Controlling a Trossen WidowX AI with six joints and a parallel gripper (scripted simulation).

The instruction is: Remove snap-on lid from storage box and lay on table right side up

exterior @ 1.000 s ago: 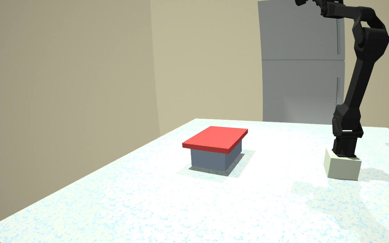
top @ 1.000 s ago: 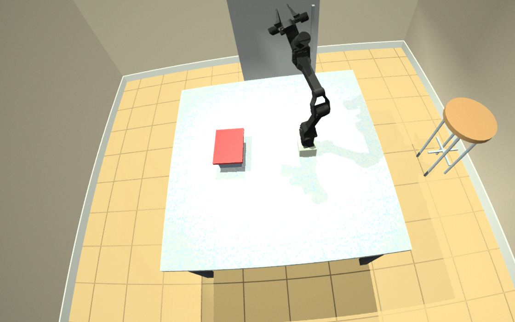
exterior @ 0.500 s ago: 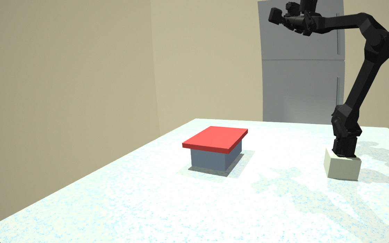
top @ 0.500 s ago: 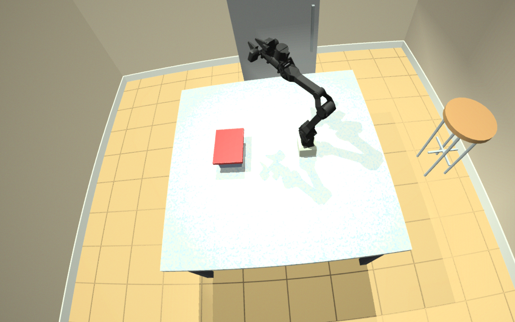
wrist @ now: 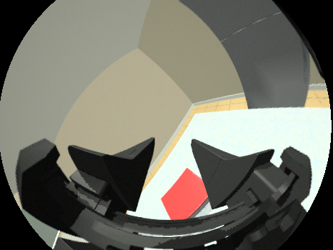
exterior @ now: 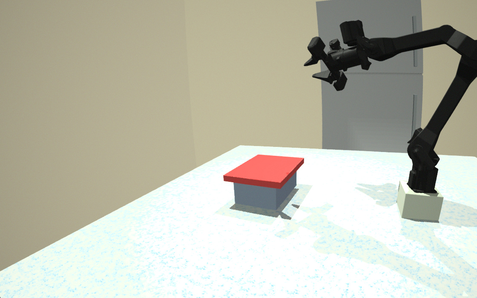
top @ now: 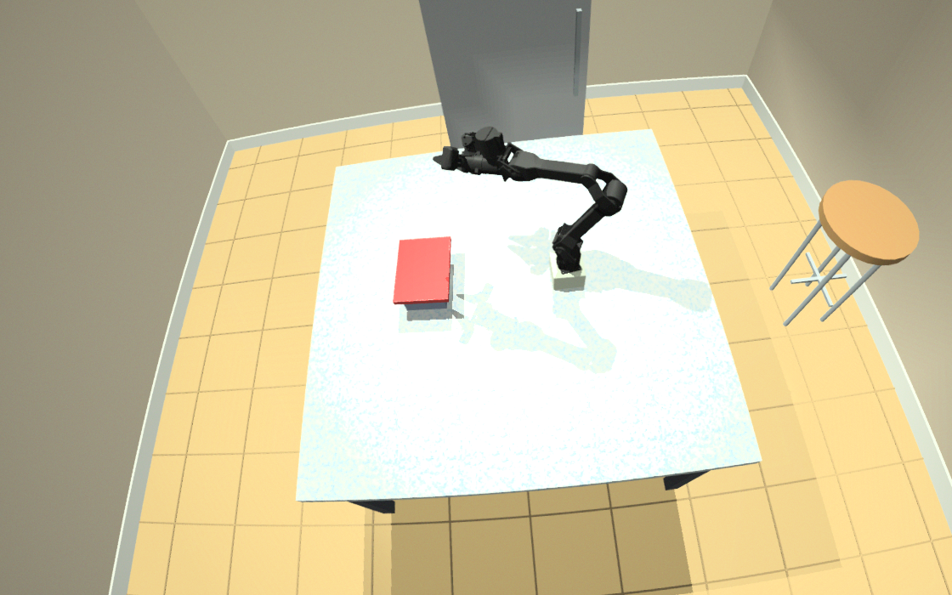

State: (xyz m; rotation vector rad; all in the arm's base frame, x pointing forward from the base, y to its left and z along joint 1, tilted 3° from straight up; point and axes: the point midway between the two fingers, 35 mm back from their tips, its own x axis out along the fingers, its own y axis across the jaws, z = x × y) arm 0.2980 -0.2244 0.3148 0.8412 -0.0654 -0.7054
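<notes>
Now: gripper tip 300 mm above the red lid, 140 mm to the right of it and 130 mm short of it. From my gripper tip the other things lie so: storage box: 340 mm below, 140 mm to the left, 130 mm ahead.
</notes>
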